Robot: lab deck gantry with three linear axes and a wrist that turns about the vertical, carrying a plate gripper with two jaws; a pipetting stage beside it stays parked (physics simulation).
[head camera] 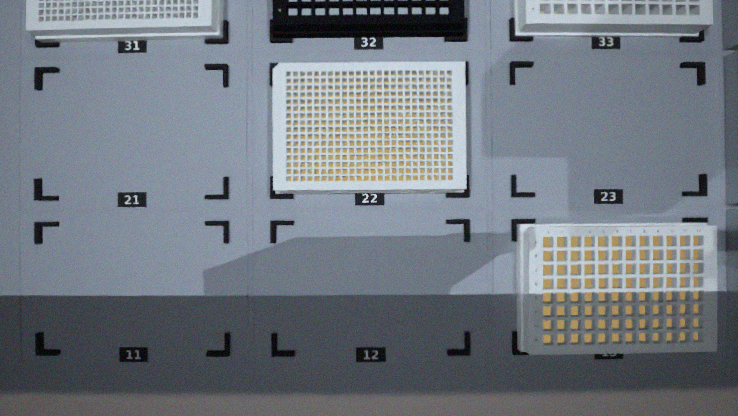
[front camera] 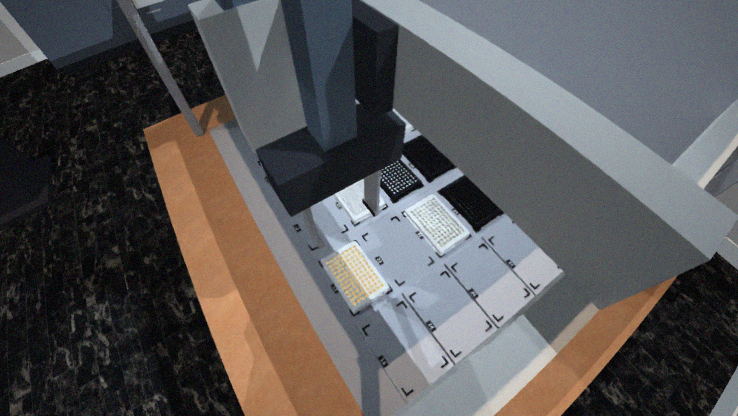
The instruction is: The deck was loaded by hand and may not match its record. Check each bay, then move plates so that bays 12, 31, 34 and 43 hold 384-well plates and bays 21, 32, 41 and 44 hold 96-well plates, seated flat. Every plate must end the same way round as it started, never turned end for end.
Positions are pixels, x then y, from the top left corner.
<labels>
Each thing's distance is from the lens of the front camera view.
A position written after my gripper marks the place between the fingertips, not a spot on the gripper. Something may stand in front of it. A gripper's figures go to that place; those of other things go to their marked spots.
my gripper (front camera: 344, 223): 50 cm
tall grey wall (front camera: 658, 77): 60 cm
</labels>
